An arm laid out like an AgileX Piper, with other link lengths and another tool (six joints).
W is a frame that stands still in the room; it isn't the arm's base.
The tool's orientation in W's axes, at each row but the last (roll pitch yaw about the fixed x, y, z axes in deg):
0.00, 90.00, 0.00
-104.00, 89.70, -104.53
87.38, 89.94, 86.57
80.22, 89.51, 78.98
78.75, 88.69, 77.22
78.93, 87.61, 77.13
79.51, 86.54, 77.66
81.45, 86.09, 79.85
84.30, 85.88, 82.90
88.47, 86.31, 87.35
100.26, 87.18, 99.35
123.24, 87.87, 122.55
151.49, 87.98, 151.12
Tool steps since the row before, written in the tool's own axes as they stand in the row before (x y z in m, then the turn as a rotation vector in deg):
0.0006, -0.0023, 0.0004, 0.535, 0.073, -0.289
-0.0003, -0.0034, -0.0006, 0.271, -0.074, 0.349
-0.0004, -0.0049, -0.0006, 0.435, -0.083, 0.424
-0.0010, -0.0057, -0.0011, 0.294, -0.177, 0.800
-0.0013, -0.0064, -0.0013, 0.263, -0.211, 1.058
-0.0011, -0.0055, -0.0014, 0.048, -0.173, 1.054
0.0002, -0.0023, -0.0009, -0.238, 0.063, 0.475
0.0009, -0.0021, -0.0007, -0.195, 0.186, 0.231
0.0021, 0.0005, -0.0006, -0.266, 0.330, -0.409
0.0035, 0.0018, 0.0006, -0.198, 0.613, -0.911
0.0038, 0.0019, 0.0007, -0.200, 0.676, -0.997
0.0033, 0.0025, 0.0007, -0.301, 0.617, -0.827
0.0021, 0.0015, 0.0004, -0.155, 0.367, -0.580
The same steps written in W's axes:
0.0004, -0.0023, -0.0006, -0.289, 0.073, -0.535
-0.0006, -0.0034, 0.0003, 0.348, -0.079, -0.271
-0.0007, -0.0049, 0.0004, 0.423, -0.089, -0.435
-0.0012, -0.0057, 0.0010, 0.796, -0.192, -0.294
-0.0015, -0.0064, 0.0012, 1.053, -0.233, -0.263
-0.0016, -0.0055, 0.0009, 1.048, -0.204, -0.047
-0.0010, -0.0023, -0.0003, 0.474, 0.033, 0.247
-0.0007, -0.0020, -0.0010, 0.234, 0.166, 0.209
-0.0006, 0.0007, -0.0021, -0.403, 0.320, 0.286
0.0006, 0.0020, -0.0034, -0.899, 0.617, 0.235
0.0007, 0.0021, -0.0037, -0.984, 0.681, 0.241
0.0007, 0.0026, -0.0032, -0.813, 0.617, 0.337
0.0003, 0.0015, -0.0021, -0.572, 0.368, 0.179

